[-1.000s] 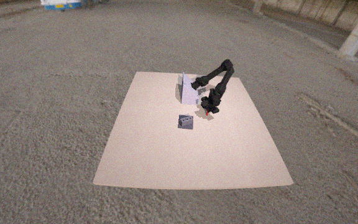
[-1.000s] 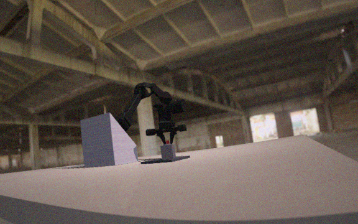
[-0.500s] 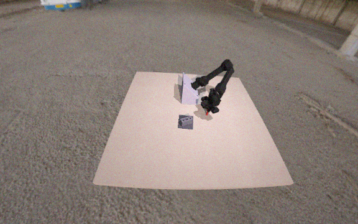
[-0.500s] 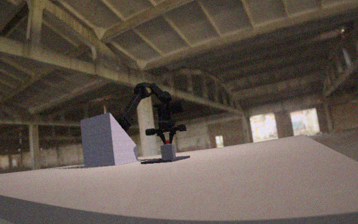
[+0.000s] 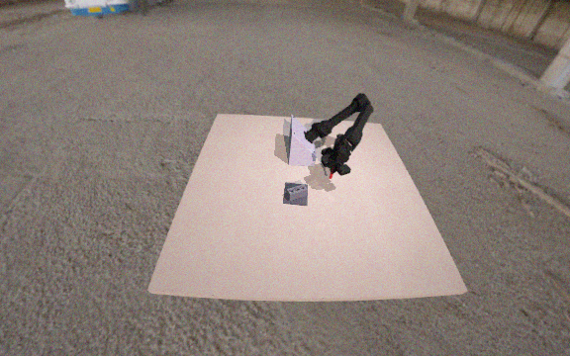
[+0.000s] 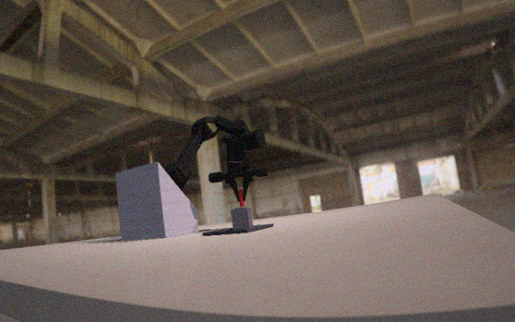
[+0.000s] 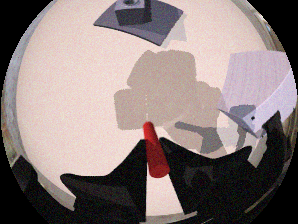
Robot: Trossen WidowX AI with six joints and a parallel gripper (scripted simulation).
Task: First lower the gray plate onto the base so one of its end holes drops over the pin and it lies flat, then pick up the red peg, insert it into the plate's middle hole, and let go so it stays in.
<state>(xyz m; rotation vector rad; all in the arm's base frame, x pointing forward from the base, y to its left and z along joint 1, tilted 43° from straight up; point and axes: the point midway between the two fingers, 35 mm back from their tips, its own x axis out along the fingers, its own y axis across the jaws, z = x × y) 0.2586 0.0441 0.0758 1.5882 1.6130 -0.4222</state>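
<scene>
Now: gripper tip 8 cm short of the gray plate, 20 cm to the left of it and 4 cm above it. The rest, counted from my gripper tip: dark flat base: 7 cm ahead, 18 cm to the right, 7 cm below; then red peg: right at my gripper tip.
</scene>
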